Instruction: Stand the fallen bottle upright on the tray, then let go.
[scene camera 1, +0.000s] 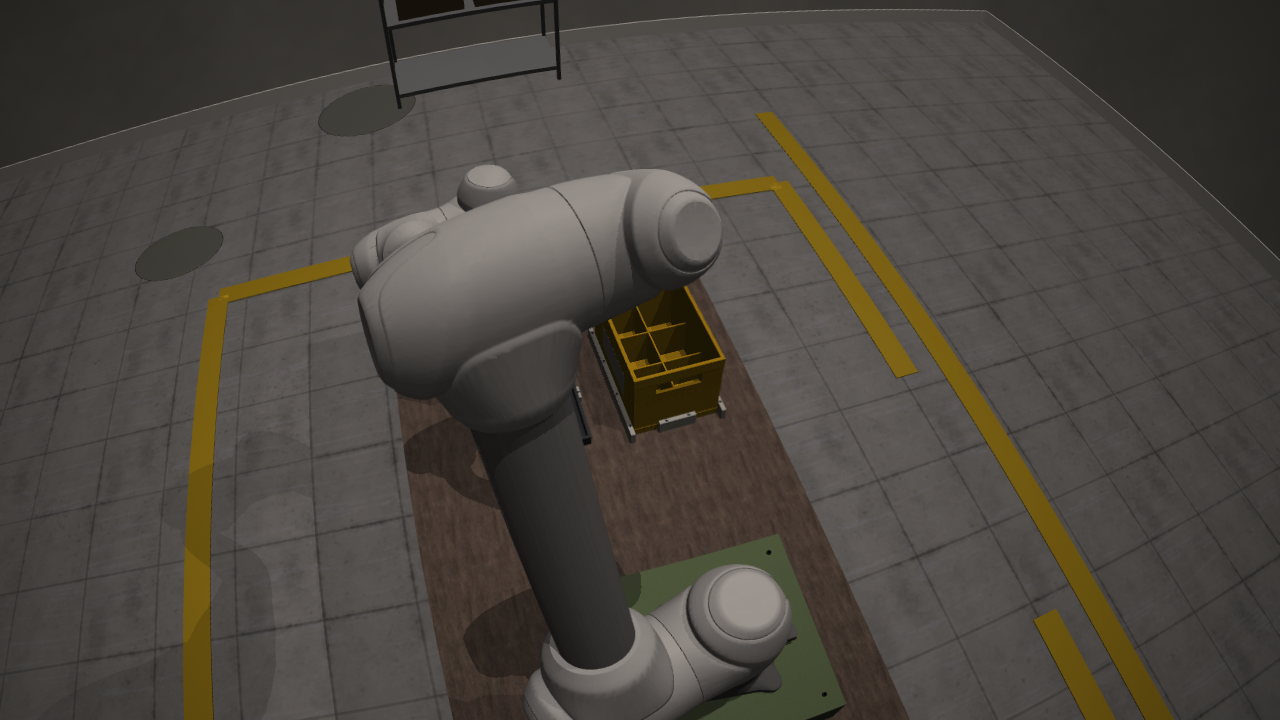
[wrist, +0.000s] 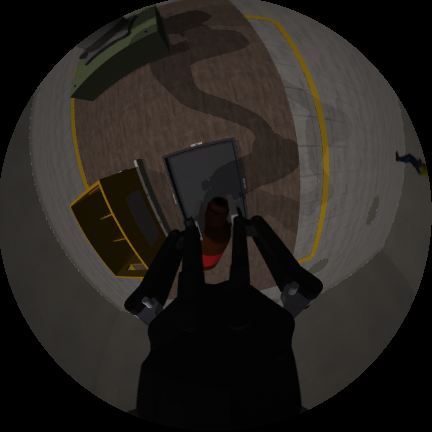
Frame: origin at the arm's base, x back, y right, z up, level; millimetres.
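Seen in the pictures: gripper, fingertip midpoint: (wrist: 215, 204).
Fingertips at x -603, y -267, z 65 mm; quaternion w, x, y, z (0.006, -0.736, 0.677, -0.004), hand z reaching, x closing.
Offsets run from my fingertips to a thing's top centre. "*": to the spot under its first point. Level surfaces: height alone.
The brown bottle with a red label @(dx -60, dy +17, dz +34 mm) (wrist: 216, 231) is between the fingers of my gripper (wrist: 215, 204), which is shut on it. In the wrist view its neck points up the picture, and its red part lies toward the gripper's palm. The dark grey tray @(* dx +58, dy +55, dz -168 mm) (wrist: 192, 162) (scene camera 1: 583, 428) lies beyond the bottle in the wrist view, and the bottle's neck overlaps its near part. The bottle appears raised above the tray; the exact gap and tilt cannot be told. In the scene view the arm hides the bottle, the gripper and most of the tray.
A yellow crate with dividers @(dx -66, dy +289, dz +2 mm) (scene camera 1: 677, 394) (wrist: 122, 187) stands beside the tray, with light rails around its foot. The arm's green base plate (scene camera 1: 760, 559) (wrist: 120, 65) is on the same brown table @(dz -173 mm) (scene camera 1: 707, 474) (wrist: 115, 125). A shelf unit (scene camera 1: 474, 67) stands far back on the floor.
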